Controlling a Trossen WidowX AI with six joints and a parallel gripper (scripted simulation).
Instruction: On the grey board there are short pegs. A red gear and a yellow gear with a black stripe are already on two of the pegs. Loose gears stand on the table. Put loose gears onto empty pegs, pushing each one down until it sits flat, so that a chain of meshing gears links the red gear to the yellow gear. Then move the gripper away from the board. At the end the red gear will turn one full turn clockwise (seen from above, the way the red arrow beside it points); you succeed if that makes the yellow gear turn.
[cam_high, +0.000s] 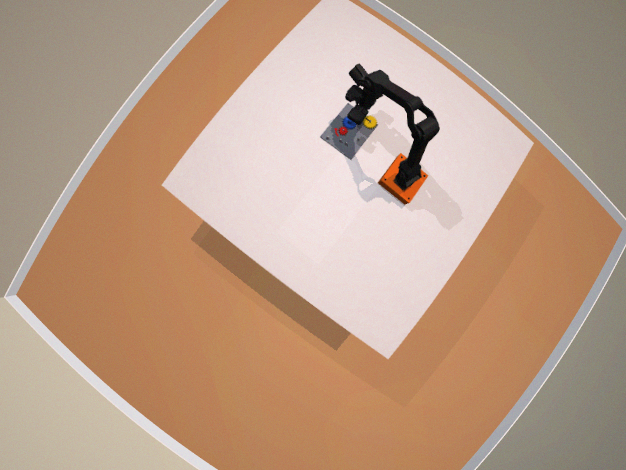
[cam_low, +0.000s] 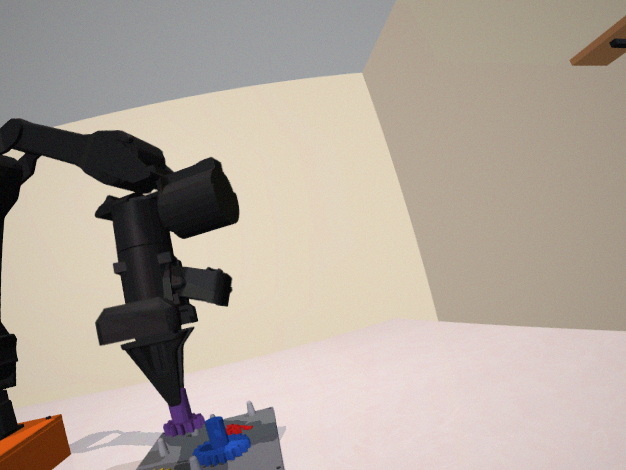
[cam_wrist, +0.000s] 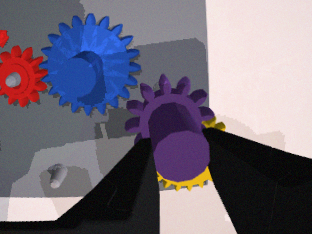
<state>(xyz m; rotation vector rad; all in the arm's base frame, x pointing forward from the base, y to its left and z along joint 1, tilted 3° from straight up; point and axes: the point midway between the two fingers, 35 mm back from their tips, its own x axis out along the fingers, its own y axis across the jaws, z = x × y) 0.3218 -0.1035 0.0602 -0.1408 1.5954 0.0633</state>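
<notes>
Right now the purple gear is 10 mm below my gripper tip. Also, from my gripper tip: red gear: 90 mm to the left, 70 mm below, 20 mm ahead; yellow gear: 70 mm below, 50 mm behind, 20 mm to the right; blue gear: 60 mm below, 40 mm to the left, 20 mm ahead.
</notes>
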